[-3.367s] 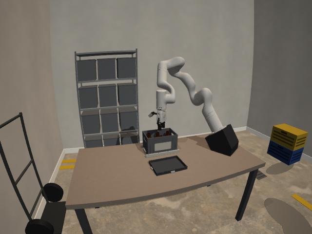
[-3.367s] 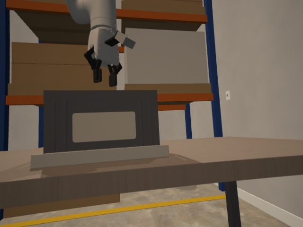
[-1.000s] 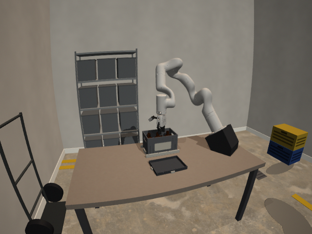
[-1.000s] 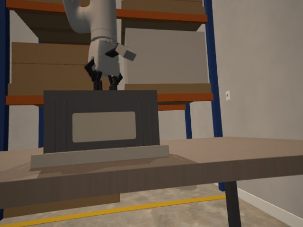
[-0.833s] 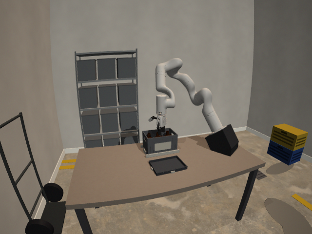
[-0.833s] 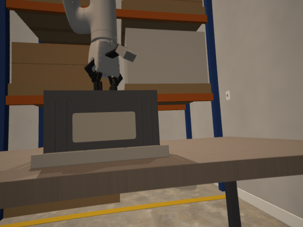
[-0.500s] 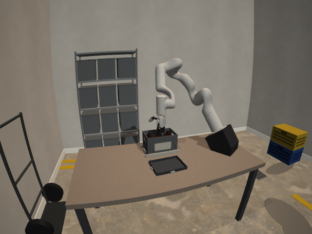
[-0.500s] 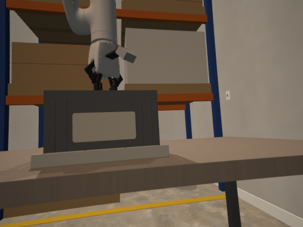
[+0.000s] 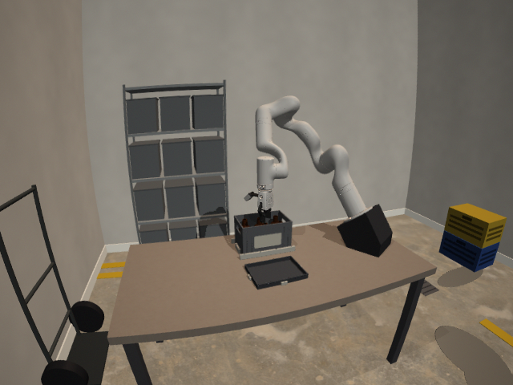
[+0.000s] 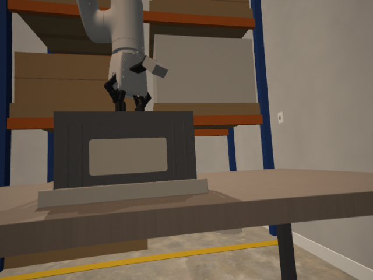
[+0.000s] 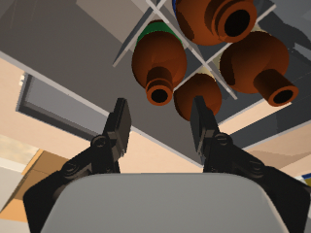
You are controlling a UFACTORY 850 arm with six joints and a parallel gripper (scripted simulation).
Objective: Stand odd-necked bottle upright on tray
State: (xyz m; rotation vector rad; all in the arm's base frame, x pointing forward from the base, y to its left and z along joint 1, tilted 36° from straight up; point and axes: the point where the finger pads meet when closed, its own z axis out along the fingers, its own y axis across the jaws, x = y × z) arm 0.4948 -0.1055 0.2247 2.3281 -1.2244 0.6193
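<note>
The dark grey crate is 10 mm behind my hand, 40 mm to the right of it and 120 mm below it. From my hand the other things lie so: black tray (90 mm ahead, 230 mm to the left, 190 mm below); then bottle (110 mm behind, 60 mm to the right, 110 mm below).
</note>
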